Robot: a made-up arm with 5 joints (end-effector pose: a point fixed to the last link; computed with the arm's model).
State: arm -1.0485 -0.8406 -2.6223 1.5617 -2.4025
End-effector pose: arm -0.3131 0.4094 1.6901 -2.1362 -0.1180 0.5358
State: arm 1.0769 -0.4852 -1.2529 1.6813 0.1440
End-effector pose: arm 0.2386 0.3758 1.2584 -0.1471 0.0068 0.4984
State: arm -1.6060 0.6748 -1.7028 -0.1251 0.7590
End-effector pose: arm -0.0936 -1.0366 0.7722 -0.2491 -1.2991 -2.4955
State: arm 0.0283 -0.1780 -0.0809 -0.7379 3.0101
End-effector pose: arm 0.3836 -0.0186 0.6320 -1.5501 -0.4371 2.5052
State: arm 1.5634 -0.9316 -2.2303 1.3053 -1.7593
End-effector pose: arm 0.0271 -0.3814 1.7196 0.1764 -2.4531 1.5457
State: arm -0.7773 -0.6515 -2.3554 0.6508 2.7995
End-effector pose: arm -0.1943 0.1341 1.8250 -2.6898 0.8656 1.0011
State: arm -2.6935 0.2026 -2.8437 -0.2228 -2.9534
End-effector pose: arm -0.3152 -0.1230 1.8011 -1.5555 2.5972 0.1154
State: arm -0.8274 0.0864 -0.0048 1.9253 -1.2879
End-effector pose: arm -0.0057 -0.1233 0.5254 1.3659 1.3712 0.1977
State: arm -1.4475 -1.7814 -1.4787 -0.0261 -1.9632
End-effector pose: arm -0.1676 0.7286 1.3400 2.8205 0.2388 0.1569
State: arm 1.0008 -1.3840 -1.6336 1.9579 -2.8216
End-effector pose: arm -0.1925 -0.3264 1.4860 1.0291 1.3583 -2.3551
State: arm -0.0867 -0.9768 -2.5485 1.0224 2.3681
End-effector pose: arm -0.6695 0.0339 1.6355 2.7170 -0.5032 -0.8300
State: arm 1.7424 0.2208 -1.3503 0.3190 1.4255
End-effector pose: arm -0.1570 0.8516 0.9318 0.6253 0.2748 -0.0556
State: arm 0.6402 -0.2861 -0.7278 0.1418 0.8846
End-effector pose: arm 0.4903 0.3355 0.9093 0.6008 -0.3546 -0.6293
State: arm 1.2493 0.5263 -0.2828 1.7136 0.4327
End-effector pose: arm 0.0741 0.1553 0.4455 -1.8917 1.0358 0.2667
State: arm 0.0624 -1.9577 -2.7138 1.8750 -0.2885
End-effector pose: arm -1.0730 -0.1344 0.6152 0.2374 -2.6699 -0.2364
